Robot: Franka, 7 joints.
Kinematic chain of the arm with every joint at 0, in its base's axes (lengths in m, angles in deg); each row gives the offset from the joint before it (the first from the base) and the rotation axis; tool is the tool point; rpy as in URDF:
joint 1: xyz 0 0 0.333 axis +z
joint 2: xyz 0 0 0 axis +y
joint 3: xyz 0 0 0.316 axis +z
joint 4: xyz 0.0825 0 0 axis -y
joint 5: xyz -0.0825 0 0.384 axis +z
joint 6: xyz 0 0 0 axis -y
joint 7: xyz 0.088 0 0 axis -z
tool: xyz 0 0 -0.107 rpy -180 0 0
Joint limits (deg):
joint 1: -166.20..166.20
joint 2: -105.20..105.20
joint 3: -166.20..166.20
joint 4: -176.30..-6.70
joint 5: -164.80..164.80
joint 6: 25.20..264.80
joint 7: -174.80..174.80
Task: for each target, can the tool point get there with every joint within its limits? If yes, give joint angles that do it. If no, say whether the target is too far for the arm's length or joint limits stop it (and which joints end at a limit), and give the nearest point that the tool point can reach.
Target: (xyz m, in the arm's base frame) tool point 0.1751 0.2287 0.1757
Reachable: yes | joints 121.77 58.44 -54.55 -133.64 -1.42 54.08 -3.74
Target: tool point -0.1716 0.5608 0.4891
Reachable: yes | joints -3.56 -78.43 87.01 -102.80 125.38 187.69 5.86
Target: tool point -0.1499 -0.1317 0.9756
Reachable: yes | joints -63.93 -39.51 -39.46 -80.70 -90.19 221.72 128.37
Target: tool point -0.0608 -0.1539 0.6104
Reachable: yes | joints -98.33 -61.20 14.54 -147.28 122.12 227.97 118.69
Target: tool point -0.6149 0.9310 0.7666
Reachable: no: too far | nearest point -0.4407 0.6672 0.6438 | short by 0.339 m
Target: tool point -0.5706 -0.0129 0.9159
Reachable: yes | joints -139.83 42.59 -88.54 -38.96 114.78 178.00 13.04
